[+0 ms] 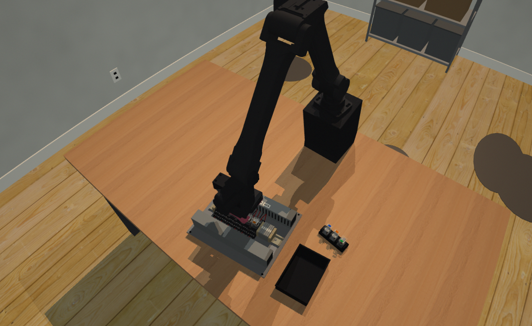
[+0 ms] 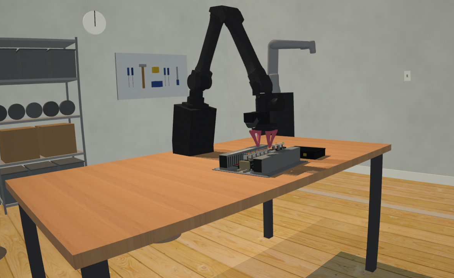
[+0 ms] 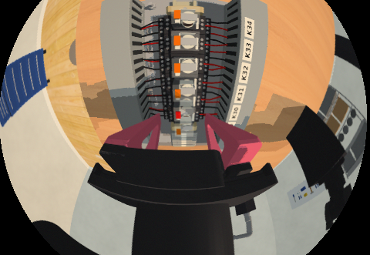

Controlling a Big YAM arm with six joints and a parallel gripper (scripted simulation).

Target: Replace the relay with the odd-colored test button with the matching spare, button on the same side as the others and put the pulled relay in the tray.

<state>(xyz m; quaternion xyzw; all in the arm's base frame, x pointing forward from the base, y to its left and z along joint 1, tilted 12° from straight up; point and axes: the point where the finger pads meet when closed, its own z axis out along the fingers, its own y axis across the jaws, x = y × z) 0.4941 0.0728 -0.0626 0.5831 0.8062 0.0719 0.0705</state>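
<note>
Now: hand 20 mm to the left of the grey relay panel and 80 mm above it. Round my hand: blue-button relay (180 mm behind, 200 mm to the left, 60 mm below); then black tray (20 mm behind, 250 mm to the left, 70 mm below); then black spare holder (190 mm behind, 230 mm to the left, 70 mm below).
</note>
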